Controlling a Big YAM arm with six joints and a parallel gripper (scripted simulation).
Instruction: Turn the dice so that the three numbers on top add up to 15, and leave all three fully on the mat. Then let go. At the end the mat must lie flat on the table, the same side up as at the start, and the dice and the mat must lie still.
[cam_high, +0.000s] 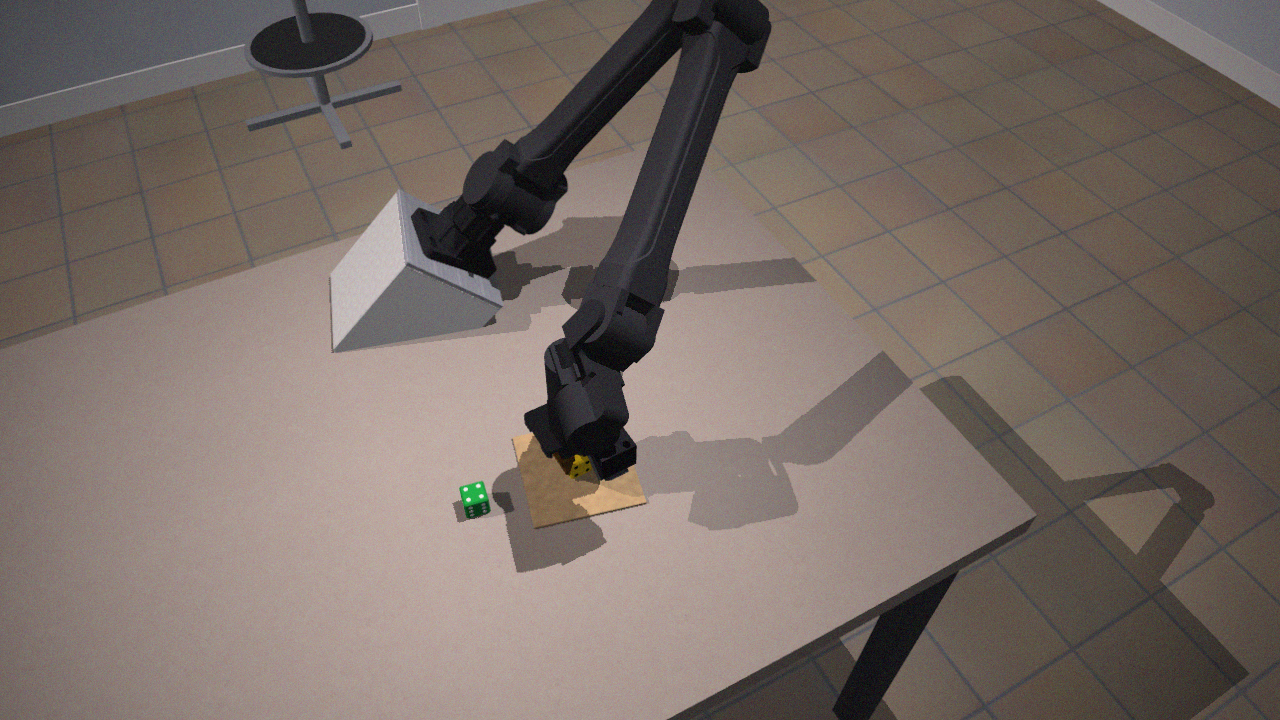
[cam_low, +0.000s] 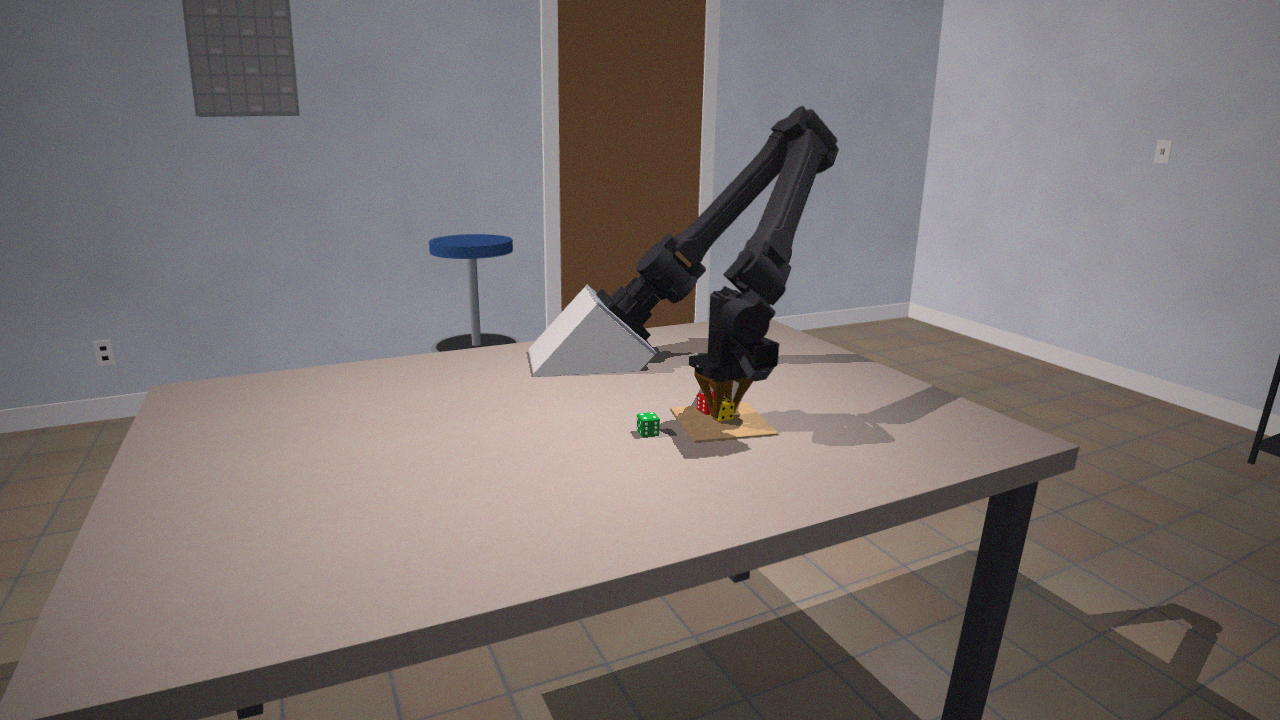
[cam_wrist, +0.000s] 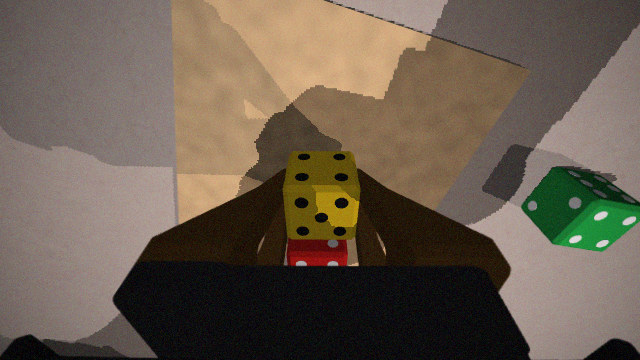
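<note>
Right now the yellow die is right at my hand. Round my hand: tan mat: 20 mm below; green die: 130 mm to the right, 10 mm below; red die: 40 mm behind.
</note>
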